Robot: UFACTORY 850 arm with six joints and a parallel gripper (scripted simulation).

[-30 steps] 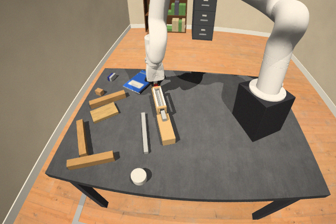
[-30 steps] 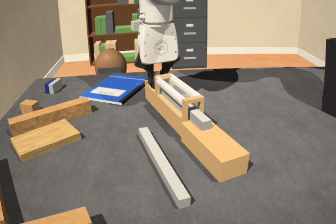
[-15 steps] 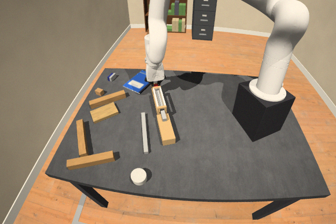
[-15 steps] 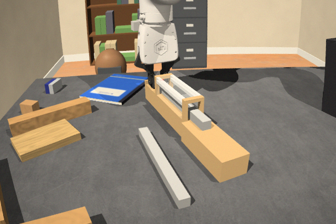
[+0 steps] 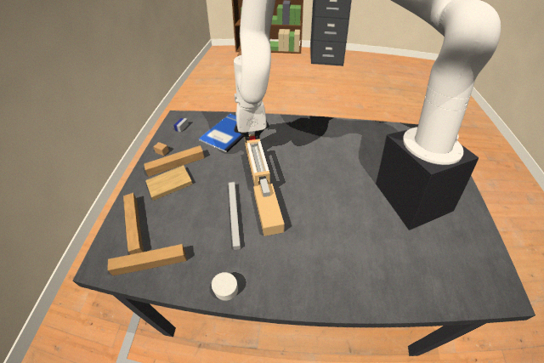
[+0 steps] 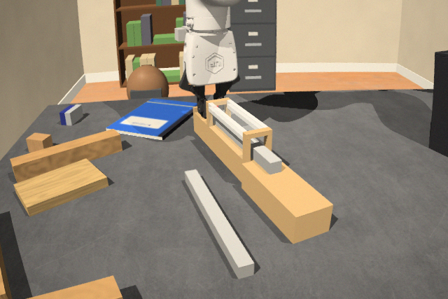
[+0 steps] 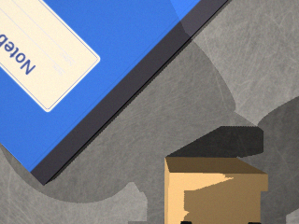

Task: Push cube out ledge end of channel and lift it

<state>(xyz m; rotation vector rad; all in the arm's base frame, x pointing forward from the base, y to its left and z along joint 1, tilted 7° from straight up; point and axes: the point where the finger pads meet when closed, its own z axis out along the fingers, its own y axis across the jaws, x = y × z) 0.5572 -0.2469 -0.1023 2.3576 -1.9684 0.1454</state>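
The tan wooden channel lies 13 cm to the left of my hand, 2 cm behind it and 1 cm below it. Round my hand: red cube: 1 cm below; then wooden bar: 30 cm ahead, 5 cm to the left, 5 cm below; then long grey stick: 29 cm to the left, 6 cm below, 6 cm ahead.
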